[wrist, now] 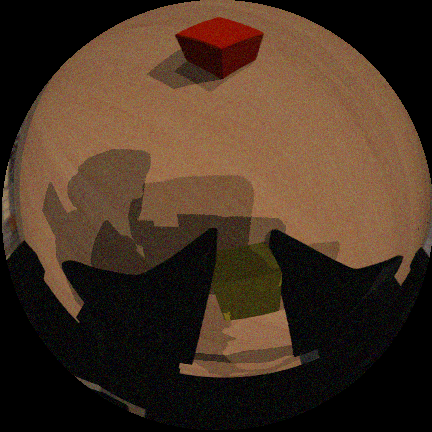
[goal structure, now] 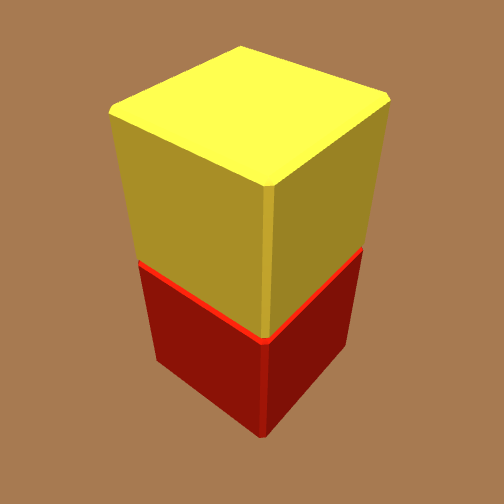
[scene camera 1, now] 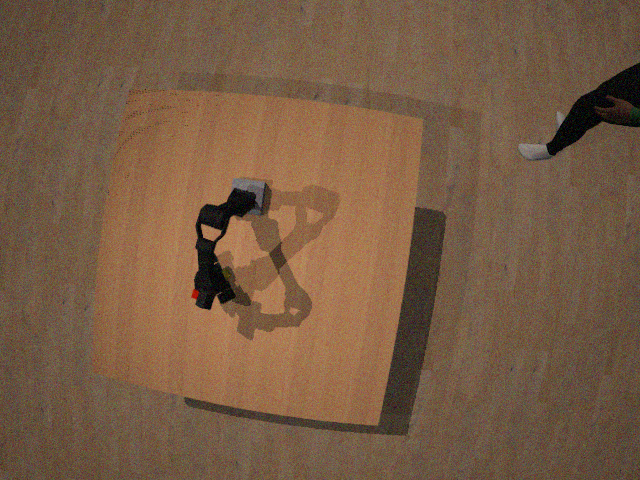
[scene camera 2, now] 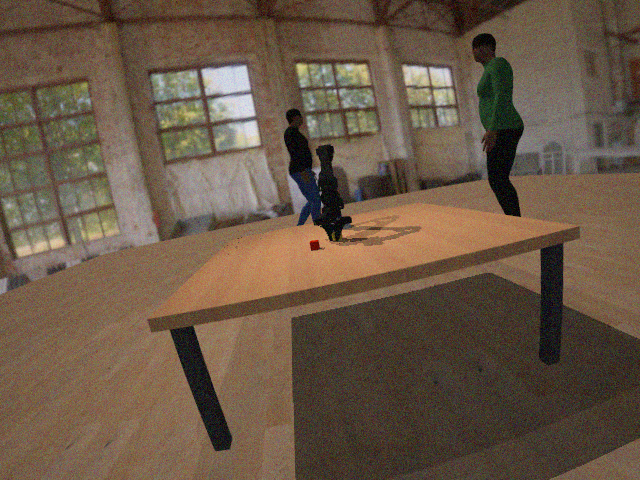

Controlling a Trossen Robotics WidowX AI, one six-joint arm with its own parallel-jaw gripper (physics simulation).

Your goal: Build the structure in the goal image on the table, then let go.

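Frame: origin at the arm's base, x ahead, y left, z up, level; centimetres.
Seen in the pictures: gripper, fingertip midpoint: (wrist: pixel 243 235) (scene camera 2: pixel 334 241); arm's base, origin of the base link: (scene camera 1: pixel 246 201).
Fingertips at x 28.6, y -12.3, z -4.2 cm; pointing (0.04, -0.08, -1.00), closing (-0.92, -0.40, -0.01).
Pixels of each thing's top centre, then the offset from my fingertips to it. Level surfaces: height alone.
- red cube, middle of its top: (wrist: pixel 218 28) (scene camera 1: pixel 195 294) (scene camera 2: pixel 314 241) dx +6.3, dy -10.4, dz +3.2 cm
- table, its level: dz -0.1 cm
- yellow cube, middle of its top: (wrist: pixel 249 302) (scene camera 1: pixel 224 274) dx -1.2, dy +2.0, dz +3.3 cm
A red cube (scene camera 1: pixel 194 293) (scene camera 2: pixel 314 245) (wrist: pixel 220 34) sits flat on the table (scene camera 1: pixel 320 351) (scene camera 2: pixel 268 276), apart from the gripper and beyond the fingertips in the wrist view. A yellow cube (scene camera 1: pixel 226 272) (scene camera 2: pixel 339 236) (wrist: pixel 248 287) is between the two black fingers, mostly in shadow and partly covered by them. My gripper (scene camera 1: pixel 225 276) (scene camera 2: pixel 336 238) (wrist: pixel 243 235) points down and is shut on the yellow cube, with a finger against each side. Whether the yellow cube touches the table is hard to tell.
The arm's grey base (scene camera 1: pixel 250 195) stands on the table behind the gripper. The arm casts shadows over the table. A person in green (scene camera 2: pixel 498 98) (scene camera 1: pixel 573 121) and a person in black (scene camera 2: pixel 298 149) stand beyond the table.
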